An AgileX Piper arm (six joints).
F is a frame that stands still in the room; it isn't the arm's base.
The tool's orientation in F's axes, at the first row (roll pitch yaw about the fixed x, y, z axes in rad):
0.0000 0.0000 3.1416
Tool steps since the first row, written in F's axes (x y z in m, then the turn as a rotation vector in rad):
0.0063 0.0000 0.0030 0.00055 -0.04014 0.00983
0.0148 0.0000 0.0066 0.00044 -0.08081 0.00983
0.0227 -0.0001 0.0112 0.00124 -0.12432 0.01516
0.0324 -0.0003 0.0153 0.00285 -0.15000 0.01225
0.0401 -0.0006 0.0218 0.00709 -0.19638 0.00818
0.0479 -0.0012 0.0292 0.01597 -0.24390 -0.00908
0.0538 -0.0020 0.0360 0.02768 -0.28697 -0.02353
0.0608 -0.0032 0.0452 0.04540 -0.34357 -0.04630
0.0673 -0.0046 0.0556 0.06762 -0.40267 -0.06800
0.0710 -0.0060 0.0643 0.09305 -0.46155 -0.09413
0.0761 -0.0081 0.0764 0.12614 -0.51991 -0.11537
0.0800 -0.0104 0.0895 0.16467 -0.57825 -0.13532
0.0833 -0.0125 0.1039 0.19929 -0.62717 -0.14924
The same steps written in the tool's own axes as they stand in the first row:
-0.0063 0.0000 0.0030 -0.00055 0.04014 0.00983
-0.0148 0.0000 0.0066 -0.00044 0.08081 0.00983
-0.0227 0.0001 0.0112 -0.00124 0.12432 0.01516
-0.0324 0.0003 0.0153 -0.00285 0.15000 0.01225
-0.0401 0.0006 0.0218 -0.00709 0.19638 0.00818
-0.0479 0.0012 0.0292 -0.01597 0.24390 -0.00908
-0.0538 0.0020 0.0360 -0.02768 0.28697 -0.02353
-0.0608 0.0032 0.0452 -0.04540 0.34357 -0.04630
-0.0673 0.0046 0.0556 -0.06762 0.40267 -0.06800
-0.0710 0.0060 0.0643 -0.09305 0.46155 -0.09413
-0.0761 0.0081 0.0764 -0.12614 0.51991 -0.11537
-0.0800 0.0104 0.0895 -0.16467 0.57825 -0.13532
-0.0833 0.0125 0.1039 -0.19929 0.62717 -0.14924

